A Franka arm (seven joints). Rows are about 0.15 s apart.
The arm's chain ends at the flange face. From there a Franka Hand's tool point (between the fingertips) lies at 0.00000 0.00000 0.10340 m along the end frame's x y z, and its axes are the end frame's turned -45 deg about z.
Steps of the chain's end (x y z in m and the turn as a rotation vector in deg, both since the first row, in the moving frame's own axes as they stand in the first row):
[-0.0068, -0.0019, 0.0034, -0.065, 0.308, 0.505]
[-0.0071, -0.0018, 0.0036, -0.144, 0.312, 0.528]
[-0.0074, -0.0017, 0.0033, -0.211, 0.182, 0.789]
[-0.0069, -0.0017, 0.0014, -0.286, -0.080, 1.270]
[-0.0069, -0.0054, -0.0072, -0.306, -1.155, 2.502]
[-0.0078, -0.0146, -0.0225, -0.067, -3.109, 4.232]
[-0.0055, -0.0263, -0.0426, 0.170, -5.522, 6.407]
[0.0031, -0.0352, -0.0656, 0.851, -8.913, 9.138]
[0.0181, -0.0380, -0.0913, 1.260, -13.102, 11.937]
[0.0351, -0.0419, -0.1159, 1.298, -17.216, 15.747]
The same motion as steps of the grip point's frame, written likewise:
[-0.0032, -0.0057, 0.0034, -0.264, 0.172, 0.505]
[-0.0035, -0.0057, 0.0036, -0.322, 0.119, 0.528]
[-0.0041, -0.0059, 0.0033, -0.278, -0.021, 0.789]
[-0.0041, -0.0058, 0.0014, -0.146, -0.259, 1.270]
[-0.0029, -0.0098, -0.0072, 0.600, -1.033, 2.502]
[0.0009, -0.0199, -0.0227, 2.151, -2.246, 4.232]
[0.0083, -0.0301, -0.0431, 4.025, -3.784, 6.407]
[0.0179, -0.0359, -0.0669, 6.904, -5.701, 9.138]
[0.0267, -0.0337, -0.0940, 10.155, -8.374, 11.937]
[0.0379, -0.0305, -0.1205, 13.091, -11.256, 15.747]

